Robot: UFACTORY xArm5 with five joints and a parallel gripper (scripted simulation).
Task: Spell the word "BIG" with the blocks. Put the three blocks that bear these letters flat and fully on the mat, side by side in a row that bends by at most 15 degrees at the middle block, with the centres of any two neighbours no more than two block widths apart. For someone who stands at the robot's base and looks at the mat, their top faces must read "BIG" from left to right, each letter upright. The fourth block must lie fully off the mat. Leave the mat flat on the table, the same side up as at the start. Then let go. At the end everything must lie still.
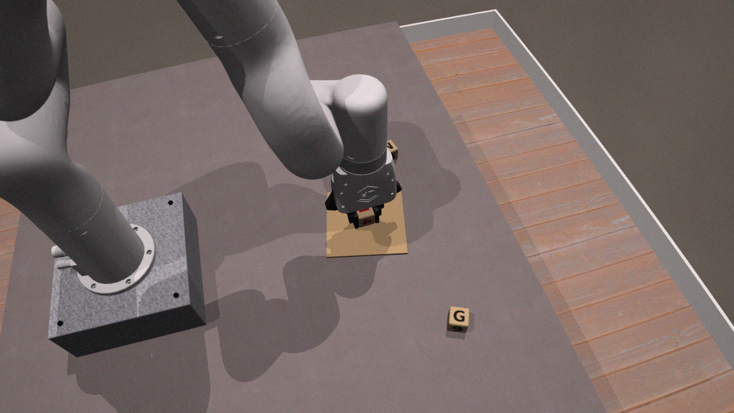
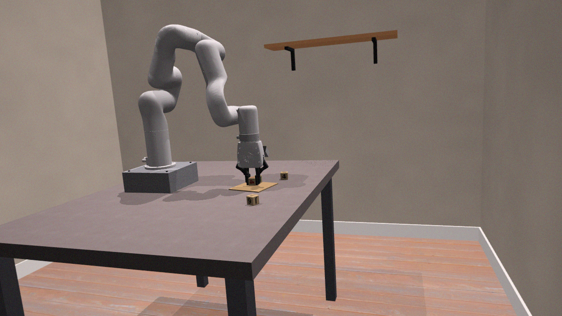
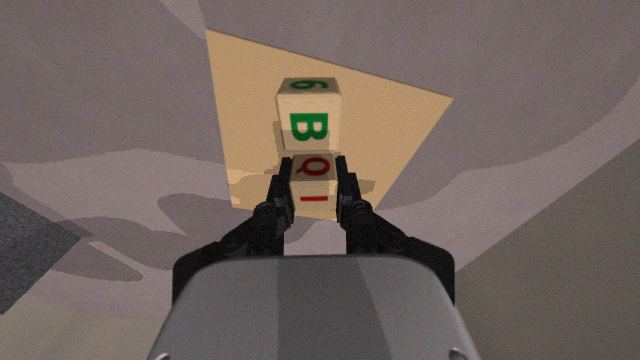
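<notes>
My hand is 30 mm above the tan mat. Also, from my hand: B block (10 mm behind, 50 mm to the left, 10 mm below); then G block (110 mm ahead, 210 mm to the right, 20 mm below).
</notes>
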